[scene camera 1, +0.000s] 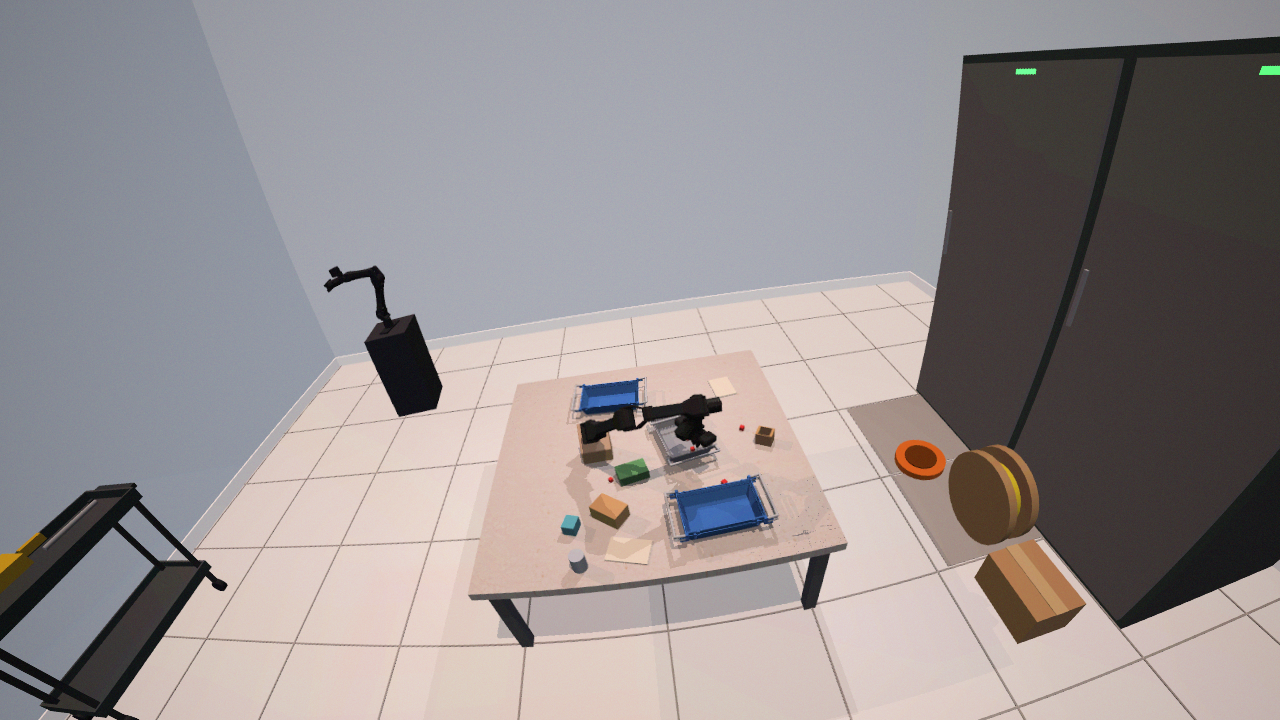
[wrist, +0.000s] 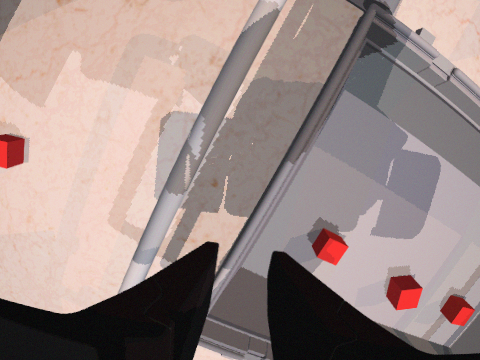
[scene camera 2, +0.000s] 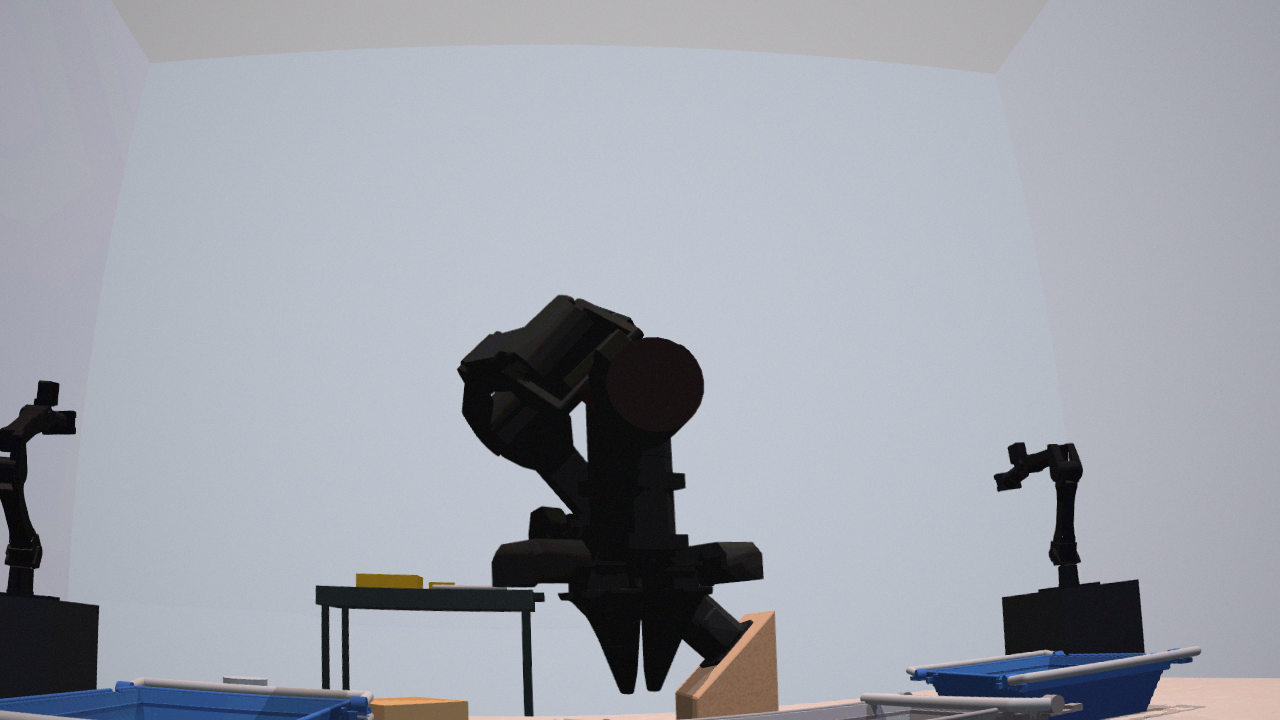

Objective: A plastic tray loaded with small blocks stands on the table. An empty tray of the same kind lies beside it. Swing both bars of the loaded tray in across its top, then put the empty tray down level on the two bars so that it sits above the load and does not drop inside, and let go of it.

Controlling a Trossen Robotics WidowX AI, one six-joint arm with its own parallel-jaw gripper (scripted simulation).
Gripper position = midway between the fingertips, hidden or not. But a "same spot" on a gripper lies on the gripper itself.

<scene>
my gripper: scene camera 1; wrist; scene camera 2 640,692
same spot on my gripper: (wrist: pixel 170 308) = (scene camera 1: pixel 695 442)
</scene>
